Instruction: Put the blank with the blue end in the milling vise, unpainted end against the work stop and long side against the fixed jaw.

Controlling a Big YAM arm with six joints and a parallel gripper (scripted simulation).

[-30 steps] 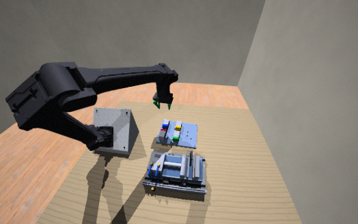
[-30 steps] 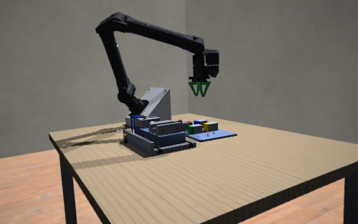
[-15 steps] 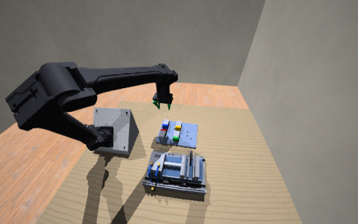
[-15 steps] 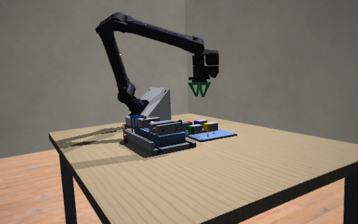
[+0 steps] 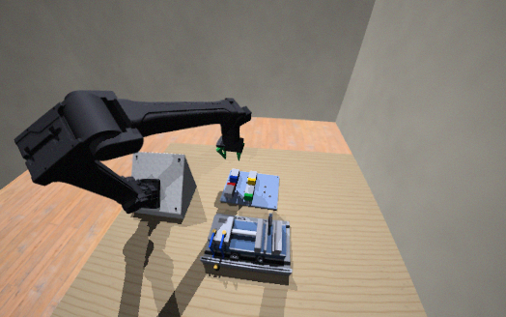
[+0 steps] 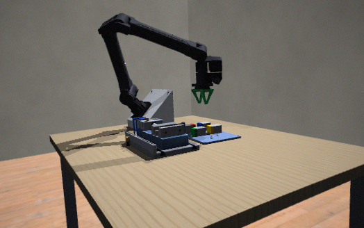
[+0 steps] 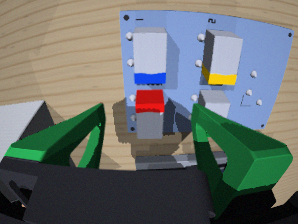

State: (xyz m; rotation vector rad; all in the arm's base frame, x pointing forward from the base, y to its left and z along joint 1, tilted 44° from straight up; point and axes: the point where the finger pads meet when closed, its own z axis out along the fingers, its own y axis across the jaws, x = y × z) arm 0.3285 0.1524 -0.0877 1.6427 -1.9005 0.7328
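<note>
The blue-ended blank lies 120 mm below my hand. The rest, counted from my hand: green-ended blank: 120 mm below, 100 mm to the right, 80 mm ahead; then yellow-ended blank: 120 mm below, 90 mm ahead, 10 mm to the right; then red-ended blank: 120 mm below, 90 mm to the right, 10 mm behind.
</note>
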